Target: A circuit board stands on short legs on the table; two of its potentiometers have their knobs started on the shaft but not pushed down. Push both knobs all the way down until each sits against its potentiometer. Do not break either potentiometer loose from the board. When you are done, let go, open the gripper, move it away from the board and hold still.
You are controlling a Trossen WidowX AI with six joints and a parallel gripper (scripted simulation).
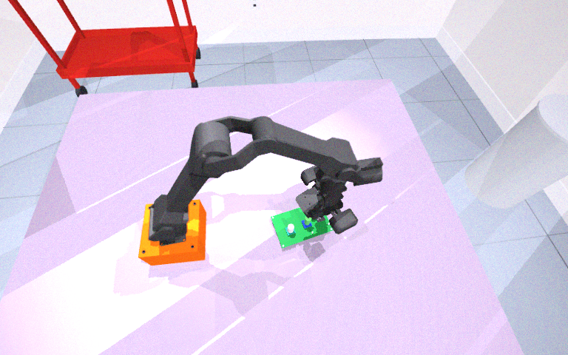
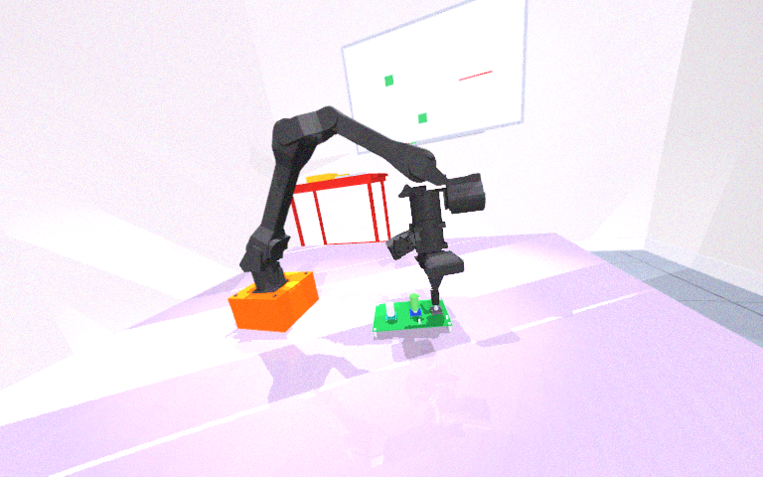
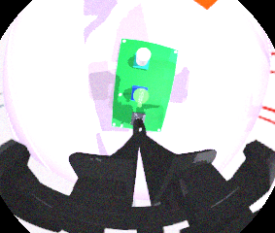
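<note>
Right now the black knob is 1 cm below my gripper tip. The rest, counted from my gripper tip: light green knob: 4 cm behind, 2 cm below, 1 cm to the right.
</note>
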